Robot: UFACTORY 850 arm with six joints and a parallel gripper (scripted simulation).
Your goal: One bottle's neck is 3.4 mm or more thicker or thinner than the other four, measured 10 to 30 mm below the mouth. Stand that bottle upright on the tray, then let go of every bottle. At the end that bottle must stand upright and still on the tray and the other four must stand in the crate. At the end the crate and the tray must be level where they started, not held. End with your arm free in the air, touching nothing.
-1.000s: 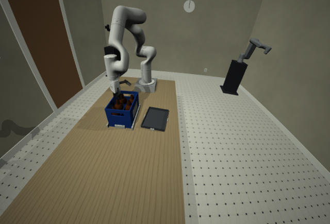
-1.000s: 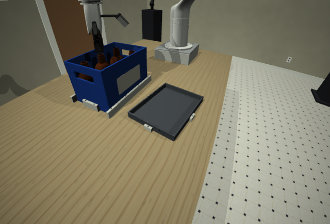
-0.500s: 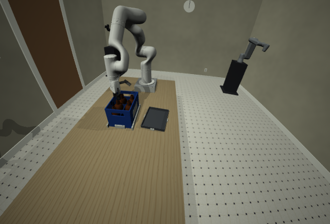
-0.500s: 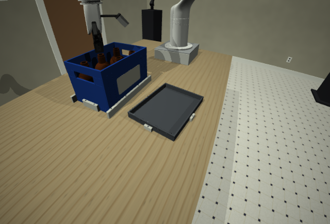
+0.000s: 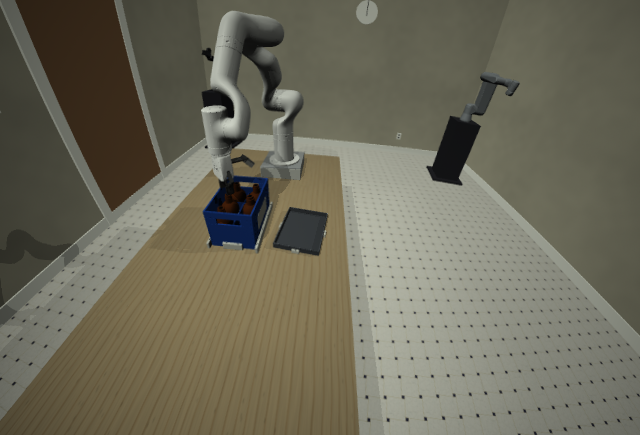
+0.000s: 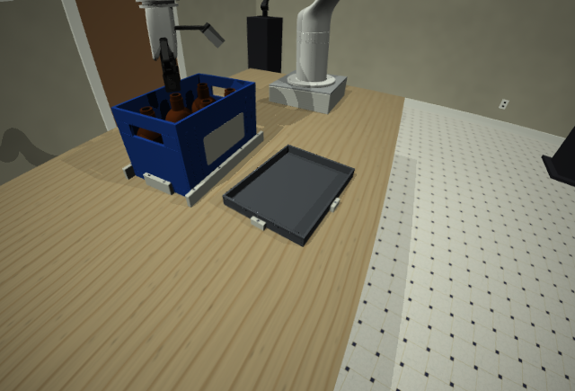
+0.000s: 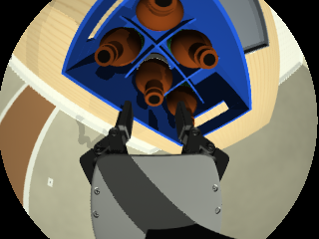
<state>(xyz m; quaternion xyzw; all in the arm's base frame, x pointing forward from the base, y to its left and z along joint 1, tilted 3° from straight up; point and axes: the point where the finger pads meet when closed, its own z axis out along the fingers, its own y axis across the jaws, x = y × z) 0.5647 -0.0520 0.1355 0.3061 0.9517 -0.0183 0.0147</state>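
My gripper is now 120 mm above the blue crate, 50 mm to the right of it and 10 mm past it. Round my hand: dark grey tray: 310 mm to the left, 190 mm below, 40 mm behind; bottle: 110 mm below, 90 mm to the left, 20 mm behind.
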